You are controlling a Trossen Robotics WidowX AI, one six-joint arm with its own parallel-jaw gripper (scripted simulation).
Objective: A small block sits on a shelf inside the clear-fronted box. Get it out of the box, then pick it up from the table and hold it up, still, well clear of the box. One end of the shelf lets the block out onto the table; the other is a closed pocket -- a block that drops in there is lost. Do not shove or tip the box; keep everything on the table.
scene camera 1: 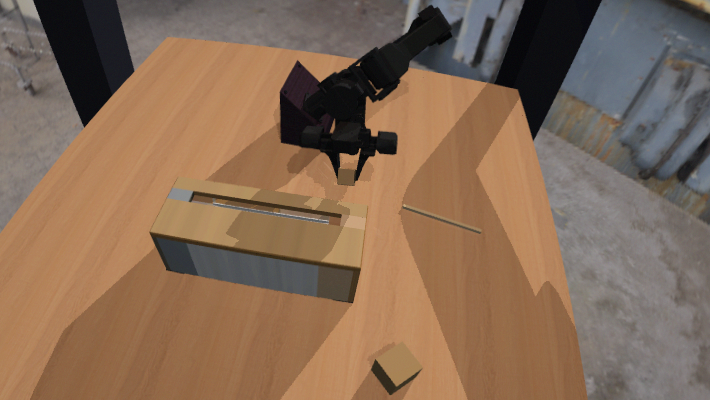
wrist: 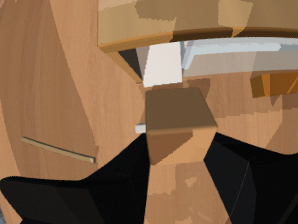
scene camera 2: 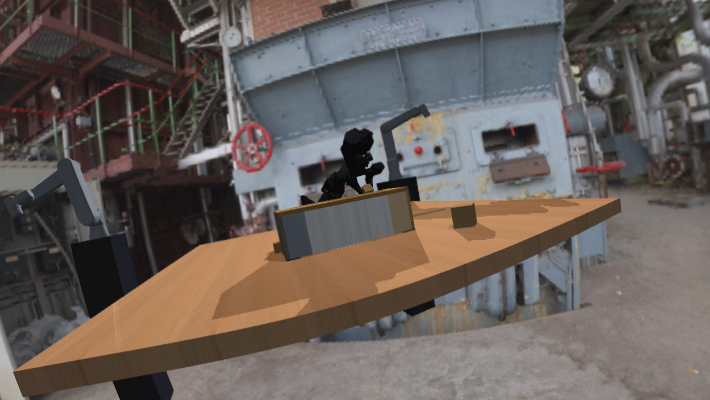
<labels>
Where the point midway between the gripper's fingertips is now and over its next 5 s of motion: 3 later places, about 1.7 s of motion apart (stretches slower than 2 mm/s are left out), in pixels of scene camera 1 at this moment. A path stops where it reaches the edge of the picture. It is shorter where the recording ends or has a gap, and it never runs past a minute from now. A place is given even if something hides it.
My gripper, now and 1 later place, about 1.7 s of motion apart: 347,179; 356,160
</labels>
